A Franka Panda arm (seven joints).
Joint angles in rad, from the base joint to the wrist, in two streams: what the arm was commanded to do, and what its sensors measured. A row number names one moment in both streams.
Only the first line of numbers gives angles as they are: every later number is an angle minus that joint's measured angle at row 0.
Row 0, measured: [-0.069, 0.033, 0.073, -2.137, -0.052, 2.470, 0.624]
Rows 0 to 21, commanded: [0.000, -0.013, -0.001, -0.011, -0.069, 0.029, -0.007]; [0.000, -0.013, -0.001, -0.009, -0.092, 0.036, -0.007]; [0.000, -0.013, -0.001, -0.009, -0.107, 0.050, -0.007]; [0.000, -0.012, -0.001, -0.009, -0.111, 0.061, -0.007]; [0.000, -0.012, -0.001, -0.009, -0.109, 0.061, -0.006]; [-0.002, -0.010, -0.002, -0.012, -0.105, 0.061, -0.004]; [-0.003, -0.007, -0.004, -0.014, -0.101, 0.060, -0.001]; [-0.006, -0.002, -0.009, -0.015, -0.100, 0.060, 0.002]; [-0.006, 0.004, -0.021, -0.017, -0.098, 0.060, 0.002]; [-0.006, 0.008, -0.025, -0.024, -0.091, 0.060, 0.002]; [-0.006, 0.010, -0.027, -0.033, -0.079, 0.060, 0.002]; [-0.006, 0.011, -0.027, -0.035, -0.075, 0.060, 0.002]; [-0.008, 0.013, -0.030, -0.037, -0.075, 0.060, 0.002]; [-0.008, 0.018, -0.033, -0.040, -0.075, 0.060, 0.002]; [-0.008, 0.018, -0.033, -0.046, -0.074, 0.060, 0.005]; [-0.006, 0.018, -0.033, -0.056, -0.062, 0.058, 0.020]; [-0.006, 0.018, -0.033, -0.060, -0.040, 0.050, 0.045]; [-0.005, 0.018, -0.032, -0.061, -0.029, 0.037, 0.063]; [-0.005, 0.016, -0.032, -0.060, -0.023, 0.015, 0.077]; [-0.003, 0.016, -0.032, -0.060, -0.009, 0.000, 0.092]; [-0.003, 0.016, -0.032, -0.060, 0.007, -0.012, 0.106]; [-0.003, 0.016, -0.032, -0.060, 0.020, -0.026, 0.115]
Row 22, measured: [-0.004, 0.021, -0.030, -0.046, -0.017, 0.023, 0.079]
